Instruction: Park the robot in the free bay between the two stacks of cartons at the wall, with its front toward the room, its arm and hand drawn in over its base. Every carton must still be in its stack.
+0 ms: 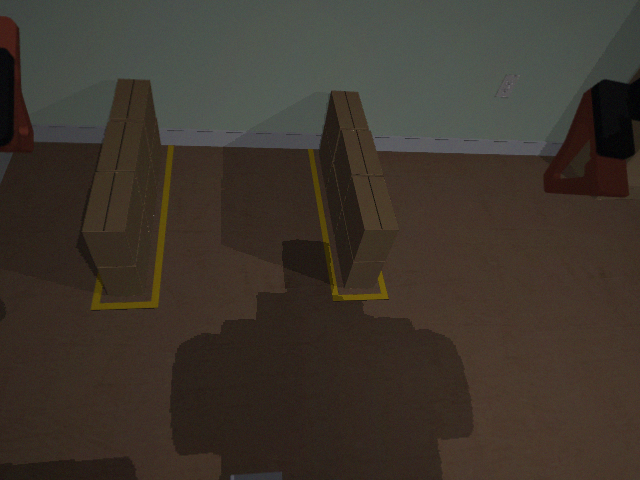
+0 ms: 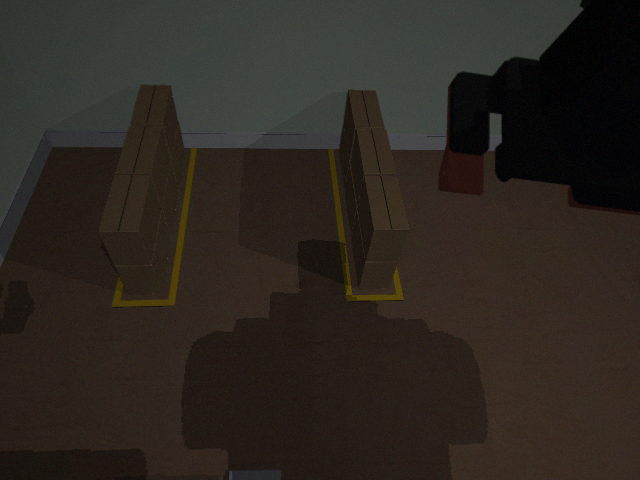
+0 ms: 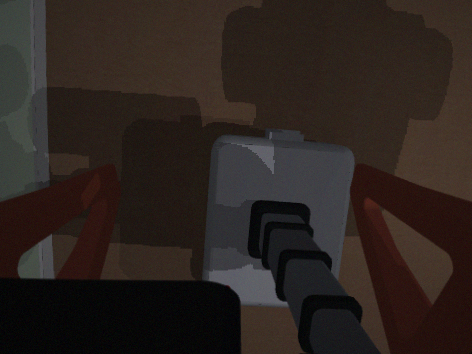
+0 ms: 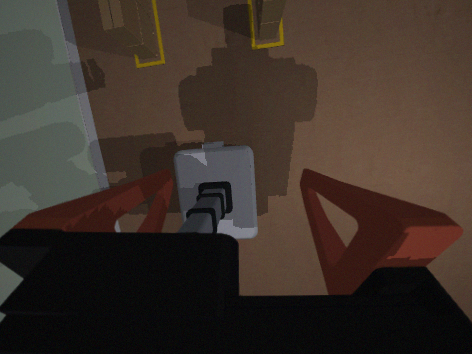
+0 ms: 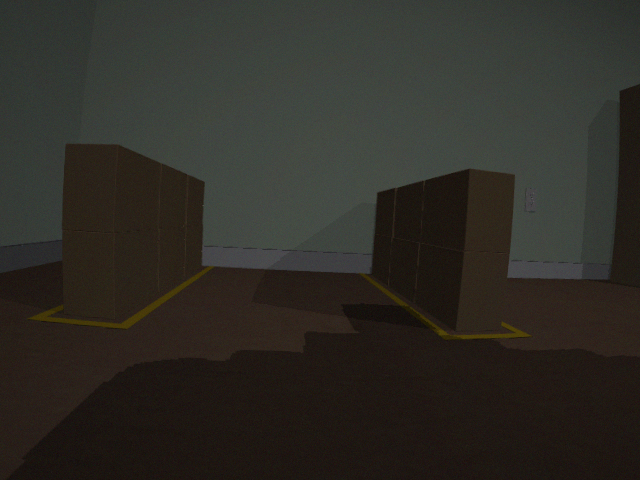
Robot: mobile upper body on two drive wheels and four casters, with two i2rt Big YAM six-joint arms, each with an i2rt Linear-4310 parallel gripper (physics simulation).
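Frame: origin at the left arm's base, x ahead, y left, z up, level; metres.
Seen in the pictures: left gripper, fingertip midpoint: [image 3: 235, 177]; right gripper, fingertip midpoint: [image 1: 602, 192] [image 2: 506, 189] [image 4: 236, 176].
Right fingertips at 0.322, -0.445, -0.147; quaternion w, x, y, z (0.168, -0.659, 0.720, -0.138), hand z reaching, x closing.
A point is followed by its place in that frame, as x, y, z.
The left stack of cartons [image 1: 111, 248] {0.999, 0.213, -1.133} [image 2: 126, 248] {0.999, 0.216, -1.135} [image 5: 90, 196] {0.999, 0.214, -1.158} and the right stack [image 1: 377, 242] {1.027, -0.636, -1.117} [image 2: 387, 245] {1.028, -0.636, -1.134} [image 5: 485, 217] {1.027, -0.622, -1.153} stand upright, two cartons high, running back toward the wall. The free bay [image 1: 248, 196] [image 2: 268, 196] [image 5: 289, 289] lies between them. The robot's front faces the bay; the grey base [image 3: 240, 185] {0.153, -0.075, -1.150} [image 4: 215, 165] {0.212, -0.242, -1.150} is outside it, short of the stacks' near ends. My left gripper [image 3: 235, 177] {0.335, 0.001, -0.142} is open and empty, above the base's level. My right gripper [image 4: 236, 176] {0.322, -0.445, -0.147} [image 2: 524, 191] {0.322, -0.445, -0.147} is open and empty, off to the right of the base's middle.
Yellow floor tape [image 1: 163, 227] {1.313, 0.126, -1.408} [image 2: 183, 227] {1.315, 0.125, -1.409} [image 5: 168, 296] {1.225, 0.123, -1.409} borders each stack. The green wall [image 1: 248, 62] {1.832, -0.197, -0.973} [image 5: 289, 103] {1.831, -0.146, -0.678} closes the bay's far end. A side wall [image 4: 30, 100] {0.676, 0.765, -1.003} [image 5: 36, 129] {1.508, 0.794, -0.896} stands at the left. A tall brown object [image 5: 629, 196] {1.760, -1.939, -0.946} stands at the far right. The robot's shadow covers the floor ahead.
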